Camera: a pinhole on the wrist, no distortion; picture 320 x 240 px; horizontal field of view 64.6 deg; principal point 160.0 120.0 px. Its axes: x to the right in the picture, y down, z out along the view. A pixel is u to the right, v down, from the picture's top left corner.
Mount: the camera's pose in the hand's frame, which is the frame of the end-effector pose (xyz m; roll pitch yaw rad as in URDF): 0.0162 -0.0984 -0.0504 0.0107 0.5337 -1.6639
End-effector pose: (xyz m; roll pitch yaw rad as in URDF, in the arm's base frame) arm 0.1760 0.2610 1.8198 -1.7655 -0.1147 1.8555
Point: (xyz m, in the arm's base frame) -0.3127 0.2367 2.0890
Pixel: 140.6 195.9
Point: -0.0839 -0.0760 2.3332
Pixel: 308.6 43.3
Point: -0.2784 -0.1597 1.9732
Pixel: 117.3 14.1
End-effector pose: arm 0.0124 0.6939 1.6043 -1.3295 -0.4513 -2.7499
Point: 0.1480 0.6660 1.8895
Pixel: 211.5 143.7
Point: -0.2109 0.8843 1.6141
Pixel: behind the camera
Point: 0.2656 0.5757 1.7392
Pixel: 73.8 16.2
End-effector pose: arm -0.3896 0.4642 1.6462 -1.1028 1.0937 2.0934
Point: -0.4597 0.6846 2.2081
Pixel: outside the picture
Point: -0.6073 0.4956 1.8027
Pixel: 15.7 30.2
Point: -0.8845 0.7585 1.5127
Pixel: outside the picture
